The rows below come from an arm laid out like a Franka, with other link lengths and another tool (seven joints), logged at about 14 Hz.
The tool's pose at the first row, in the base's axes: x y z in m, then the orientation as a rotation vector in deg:
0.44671 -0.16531 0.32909 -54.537 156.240 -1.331
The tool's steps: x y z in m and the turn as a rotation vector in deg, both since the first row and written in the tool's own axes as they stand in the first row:
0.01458 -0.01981 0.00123 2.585 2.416 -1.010
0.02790 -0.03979 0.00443 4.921 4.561 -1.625
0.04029 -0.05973 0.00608 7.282 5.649 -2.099
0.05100 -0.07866 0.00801 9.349 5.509 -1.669
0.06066 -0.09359 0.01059 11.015 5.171 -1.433
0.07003 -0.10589 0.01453 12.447 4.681 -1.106
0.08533 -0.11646 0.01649 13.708 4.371 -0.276
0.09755 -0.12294 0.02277 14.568 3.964 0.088
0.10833 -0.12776 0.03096 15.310 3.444 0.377
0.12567 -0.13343 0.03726 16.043 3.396 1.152
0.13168 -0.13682 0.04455 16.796 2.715 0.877
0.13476 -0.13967 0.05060 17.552 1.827 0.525
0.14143 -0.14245 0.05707 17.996 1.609 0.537
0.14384 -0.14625 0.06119 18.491 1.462 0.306
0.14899 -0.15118 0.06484 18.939 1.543 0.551
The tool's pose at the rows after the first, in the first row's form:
0.44810 -0.18976 0.32646 -55.781 157.215 -6.234
0.45102 -0.21343 0.32223 -56.455 158.094 -10.645
0.45424 -0.23661 0.31971 -56.647 158.007 -14.530
0.45818 -0.25794 0.31721 -55.381 157.342 -17.163
0.46063 -0.27543 0.31393 -54.456 156.528 -19.160
0.46202 -0.29059 0.30915 -53.447 155.697 -20.724
0.45740 -0.30817 0.30475 -51.849 155.313 -22.057
0.45366 -0.32035 0.29647 -50.995 154.777 -22.885
0.45045 -0.33020 0.28652 -50.259 154.154 -23.501
0.44235 -0.34489 0.27696 -48.967 154.152 -24.285
0.44165 -0.35075 0.26885 -48.960 153.122 -24.915
0.44253 -0.35448 0.26256 -49.010 151.880 -25.438
0.44076 -0.36032 0.25502 -48.807 151.505 -25.878
0.44225 -0.36451 0.25085 -48.925 151.057 -26.467
0.44226 -0.37130 0.24660 -48.471 151.035 -27.041

